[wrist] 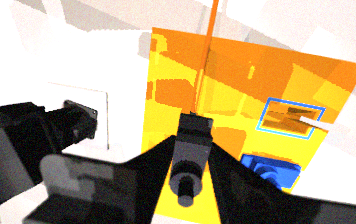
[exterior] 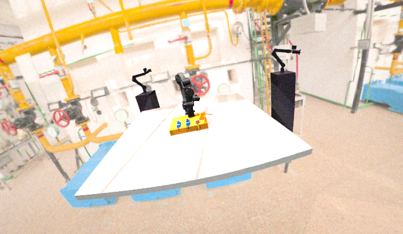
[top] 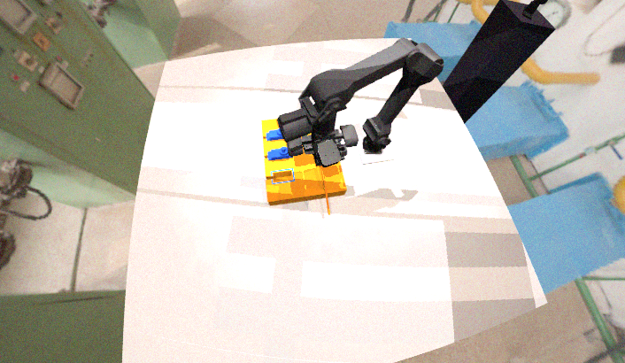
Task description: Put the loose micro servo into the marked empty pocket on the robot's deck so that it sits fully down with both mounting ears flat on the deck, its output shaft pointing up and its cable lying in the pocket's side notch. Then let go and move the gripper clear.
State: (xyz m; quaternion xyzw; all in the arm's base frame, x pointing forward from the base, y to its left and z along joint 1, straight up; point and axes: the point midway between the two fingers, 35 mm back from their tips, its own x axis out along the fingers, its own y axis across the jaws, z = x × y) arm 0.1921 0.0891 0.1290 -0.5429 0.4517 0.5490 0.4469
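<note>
Right now the orange deck is 20 mm ahead of my gripper tip, 40 mm to the right of it and 80 mm below it.
</note>
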